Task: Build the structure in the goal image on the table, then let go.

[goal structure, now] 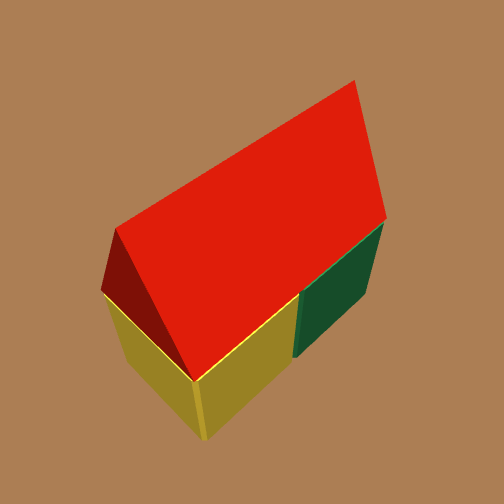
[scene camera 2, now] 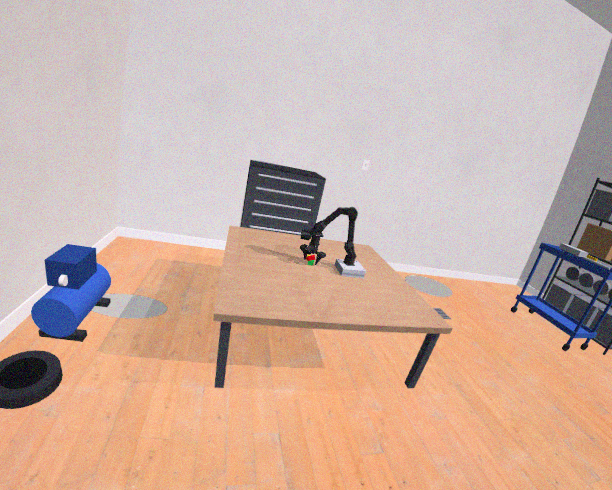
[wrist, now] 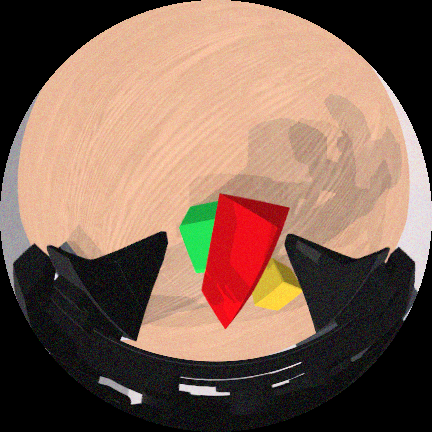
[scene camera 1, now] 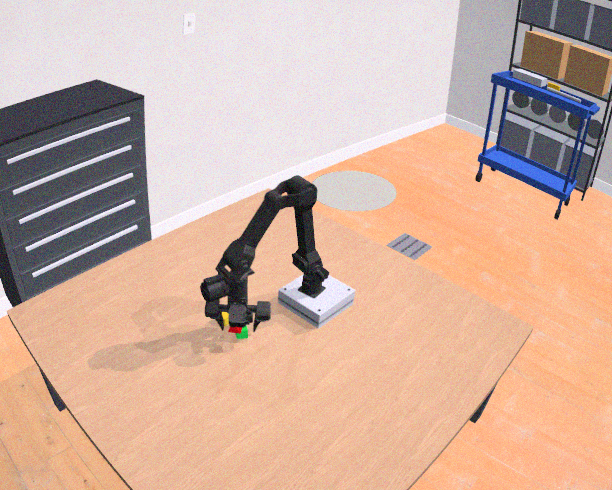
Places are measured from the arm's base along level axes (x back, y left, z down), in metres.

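Pixels of known places: gripper, fingertip midpoint: (scene camera 2: 310,262) (wrist: 228,239) (scene camera 1: 238,330); arm's base at its link origin: (scene camera 2: 348,263) (scene camera 1: 311,289).
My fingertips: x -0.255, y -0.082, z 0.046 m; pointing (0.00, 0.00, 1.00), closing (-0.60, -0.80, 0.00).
Observation:
For each thing: its top centre in the pictures, then the offset to it from my fingertips. Level surfaces: height alone.
- long red block at its top centre: (wrist: 259,299) (scene camera 1: 235,317) (scene camera 2: 310,255) dy -0.006, dx -0.006, dz -0.052 m
- green block at its top centre: (wrist: 216,248) (scene camera 1: 241,326) (scene camera 2: 311,260) dy +0.012, dx -0.001, dz -0.023 m
- small yellow block at its top centre: (wrist: 280,298) (scene camera 1: 223,313) dy -0.065, dx +0.009, dz -0.023 m
- wooden table at its surface level: dz +0.010 m
A long red block (scene camera 1: 234,329) (scene camera 2: 310,257) (wrist: 245,245) looks tilted and partly covers a green block (scene camera 1: 242,334) (scene camera 2: 311,262) (wrist: 195,242) in the wrist view; whether it rests on it I cannot tell. A small yellow block (scene camera 1: 225,319) (wrist: 277,295) is on the table, near the right finger in the wrist view and partly hidden behind the red block. My gripper (scene camera 1: 239,329) (scene camera 2: 312,261) (wrist: 228,239) is open and low over the blocks, pointing down. The red block shows between the fingers, with none of them closed on it.
The arm's light grey base (scene camera 1: 316,301) (scene camera 2: 350,267) stands on the wooden table (scene camera 1: 316,398) (scene camera 2: 306,296), close to the blocks. A dark drawer cabinet (scene camera 1: 76,178) (scene camera 2: 283,196) is behind the table. A blue cart (scene camera 1: 531,168) (scene camera 2: 554,316) stands on the floor farther off.

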